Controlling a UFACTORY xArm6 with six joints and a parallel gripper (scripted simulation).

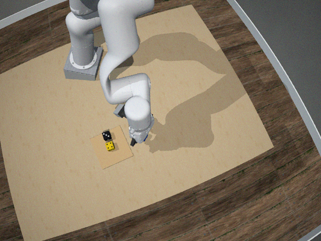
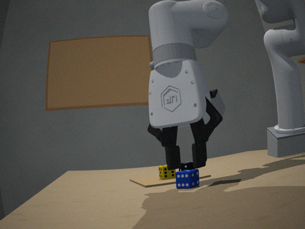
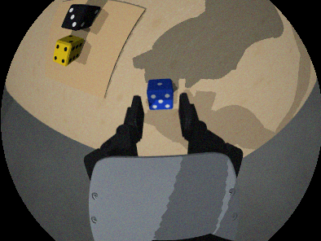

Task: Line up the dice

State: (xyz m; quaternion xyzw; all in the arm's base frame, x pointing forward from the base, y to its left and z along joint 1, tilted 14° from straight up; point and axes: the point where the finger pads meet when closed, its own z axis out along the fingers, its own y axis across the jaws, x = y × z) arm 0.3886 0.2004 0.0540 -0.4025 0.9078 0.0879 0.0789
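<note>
Now: the blue die 4 cm below my hand. Round my hand: thin tan mat: 2 cm ahead, 14 cm to the right, 5 cm below; then yellow die: 2 cm ahead, 14 cm to the right, 3 cm below; then black die: 3 cm behind, 15 cm to the right, 3 cm below.
</note>
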